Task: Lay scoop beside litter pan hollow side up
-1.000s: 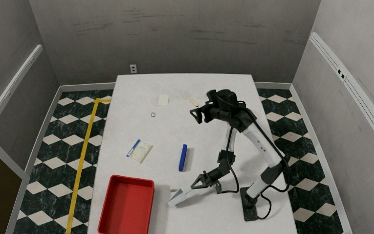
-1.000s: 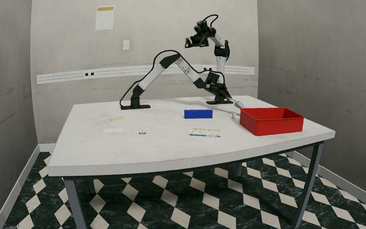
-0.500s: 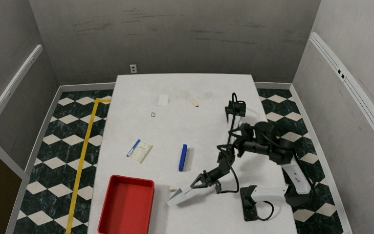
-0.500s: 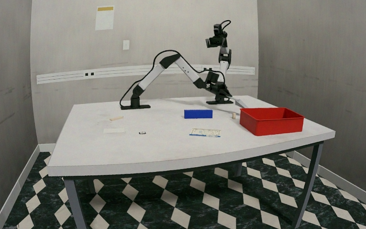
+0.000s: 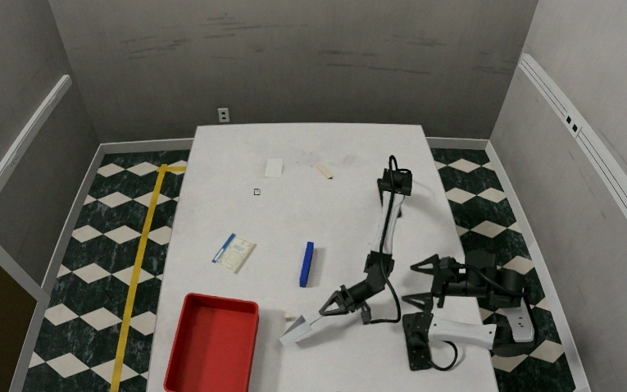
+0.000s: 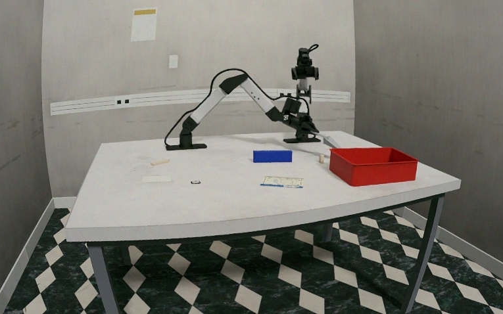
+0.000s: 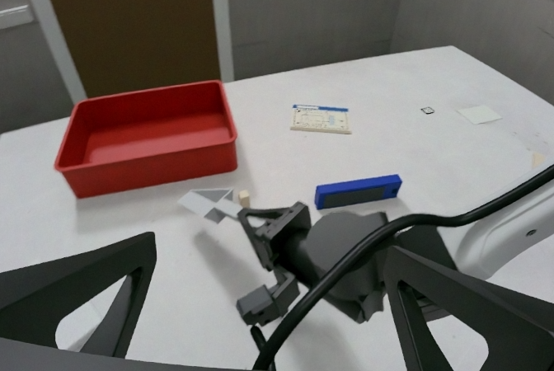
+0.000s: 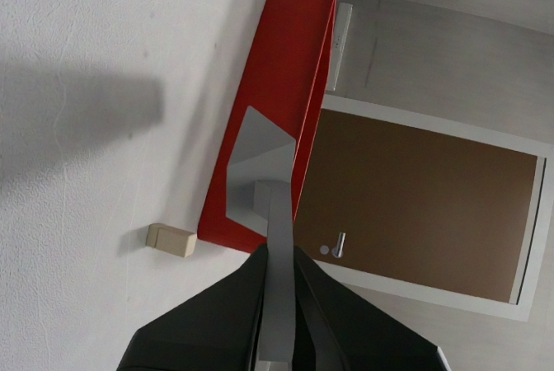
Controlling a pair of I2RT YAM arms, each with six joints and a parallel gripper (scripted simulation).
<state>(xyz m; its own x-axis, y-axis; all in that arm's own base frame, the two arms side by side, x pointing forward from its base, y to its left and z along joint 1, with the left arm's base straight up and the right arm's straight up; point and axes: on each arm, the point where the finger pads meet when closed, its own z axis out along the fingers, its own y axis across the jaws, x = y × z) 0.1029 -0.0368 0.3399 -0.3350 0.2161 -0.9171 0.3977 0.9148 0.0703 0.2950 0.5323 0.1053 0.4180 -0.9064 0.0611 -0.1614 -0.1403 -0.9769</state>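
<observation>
Right now my right hand is 50 mm short of the grey scoop, 30 mm to the right of it and 20 mm above it. The rest, counted from my right hand: small beige block 100 mm ahead, 90 mm below, 30 mm to the right; then flat booklet 290 mm to the right, 290 mm ahead, 100 mm below; then red litter pan 330 mm ahead, 100 mm to the left, 70 mm below.
</observation>
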